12 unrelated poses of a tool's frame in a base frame.
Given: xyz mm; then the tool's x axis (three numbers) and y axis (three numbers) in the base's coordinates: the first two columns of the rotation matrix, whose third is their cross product.
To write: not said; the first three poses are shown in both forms.
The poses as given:
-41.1 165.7 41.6 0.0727 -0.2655 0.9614 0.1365 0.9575 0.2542
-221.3 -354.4 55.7 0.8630 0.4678 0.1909 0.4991 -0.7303 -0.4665
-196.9 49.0 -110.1 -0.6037 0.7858 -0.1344 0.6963 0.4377 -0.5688
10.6 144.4 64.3 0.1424 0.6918 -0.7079 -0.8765 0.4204 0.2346
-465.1 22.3 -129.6 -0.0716 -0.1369 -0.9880 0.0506 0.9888 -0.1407
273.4 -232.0 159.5 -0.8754 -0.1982 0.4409 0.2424 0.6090 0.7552
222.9 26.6 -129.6 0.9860 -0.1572 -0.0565 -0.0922 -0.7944 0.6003
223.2 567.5 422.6 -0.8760 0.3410 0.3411 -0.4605 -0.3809 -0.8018
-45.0 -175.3 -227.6 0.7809 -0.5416 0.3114 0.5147 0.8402 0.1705
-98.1 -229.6 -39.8 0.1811 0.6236 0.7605 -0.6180 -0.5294 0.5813
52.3 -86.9 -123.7 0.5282 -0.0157 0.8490 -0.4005 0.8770 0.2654
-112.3 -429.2 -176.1 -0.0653 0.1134 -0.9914 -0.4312 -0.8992 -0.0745
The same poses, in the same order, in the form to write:
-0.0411 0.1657 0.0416 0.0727 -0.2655 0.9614 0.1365 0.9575 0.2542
-0.2213 -0.3544 0.0557 0.8630 0.4678 0.1909 0.4991 -0.7303 -0.4665
-0.1969 0.0490 -0.1101 -0.6037 0.7858 -0.1344 0.6963 0.4377 -0.5688
0.0106 0.1444 0.0643 0.1424 0.6918 -0.7079 -0.8765 0.4204 0.2346
-0.4651 0.0223 -0.1296 -0.0716 -0.1369 -0.9880 0.0506 0.9888 -0.1407
0.2734 -0.2320 0.1595 -0.8754 -0.1982 0.4409 0.2424 0.6090 0.7552
0.2229 0.0266 -0.1296 0.9860 -0.1572 -0.0565 -0.0922 -0.7944 0.6003
0.2232 0.5675 0.4226 -0.8760 0.3410 0.3411 -0.4605 -0.3809 -0.8018
-0.0450 -0.1753 -0.2276 0.7809 -0.5416 0.3114 0.5147 0.8402 0.1705
-0.0981 -0.2296 -0.0398 0.1811 0.6236 0.7605 -0.6180 -0.5294 0.5813
0.0523 -0.0869 -0.1237 0.5282 -0.0157 0.8490 -0.4005 0.8770 0.2654
-0.1123 -0.4292 -0.1761 -0.0653 0.1134 -0.9914 -0.4312 -0.8992 -0.0745

